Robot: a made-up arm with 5 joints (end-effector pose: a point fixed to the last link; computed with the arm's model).
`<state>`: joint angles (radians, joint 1 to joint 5).
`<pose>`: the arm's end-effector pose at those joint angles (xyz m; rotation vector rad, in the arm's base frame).
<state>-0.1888 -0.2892 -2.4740 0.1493 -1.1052</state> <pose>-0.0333 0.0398 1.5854 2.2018 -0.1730 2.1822</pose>
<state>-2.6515 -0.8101 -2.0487 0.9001 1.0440</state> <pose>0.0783 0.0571 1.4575 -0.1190 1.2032 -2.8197</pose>
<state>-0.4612 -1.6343 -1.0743 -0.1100 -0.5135</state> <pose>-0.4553 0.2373 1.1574 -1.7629 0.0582 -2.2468</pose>
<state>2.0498 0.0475 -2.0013 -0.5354 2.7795</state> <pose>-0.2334 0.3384 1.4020 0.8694 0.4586 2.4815</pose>
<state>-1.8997 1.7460 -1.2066 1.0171 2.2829</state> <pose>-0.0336 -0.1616 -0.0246 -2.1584 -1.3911 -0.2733</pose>
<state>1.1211 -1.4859 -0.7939 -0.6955 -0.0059</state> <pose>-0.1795 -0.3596 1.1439 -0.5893 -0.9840 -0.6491</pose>
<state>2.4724 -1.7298 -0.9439 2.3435 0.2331</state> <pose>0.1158 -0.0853 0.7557 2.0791 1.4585 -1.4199</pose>
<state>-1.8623 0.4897 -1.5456 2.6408 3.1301</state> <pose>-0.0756 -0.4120 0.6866 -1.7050 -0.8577 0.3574</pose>
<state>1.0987 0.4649 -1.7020 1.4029 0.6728</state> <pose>0.3345 0.6519 0.6745 -2.3185 1.0785 1.3787</pose>
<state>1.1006 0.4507 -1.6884 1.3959 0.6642</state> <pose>0.3317 0.6495 0.6798 -2.3231 1.0604 1.3812</pose>
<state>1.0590 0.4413 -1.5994 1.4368 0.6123</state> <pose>0.3424 0.6065 0.6453 -2.3697 1.1658 1.4499</pose>
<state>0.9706 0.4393 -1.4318 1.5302 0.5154</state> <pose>0.3525 0.5124 0.5789 2.2707 -1.3286 -1.5377</pose>
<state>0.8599 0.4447 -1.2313 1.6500 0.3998</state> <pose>0.3374 0.3902 0.5194 1.8690 -1.3720 -1.5492</pose>
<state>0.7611 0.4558 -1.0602 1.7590 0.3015</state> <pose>0.3013 0.2864 0.4916 1.4966 -1.3782 -1.5952</pose>
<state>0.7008 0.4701 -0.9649 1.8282 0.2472</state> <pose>0.2729 0.2302 0.4857 1.2643 -1.3709 -1.6307</pose>
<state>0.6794 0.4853 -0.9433 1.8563 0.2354</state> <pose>0.2648 0.2139 0.4835 1.1803 -1.3728 -1.6386</pose>
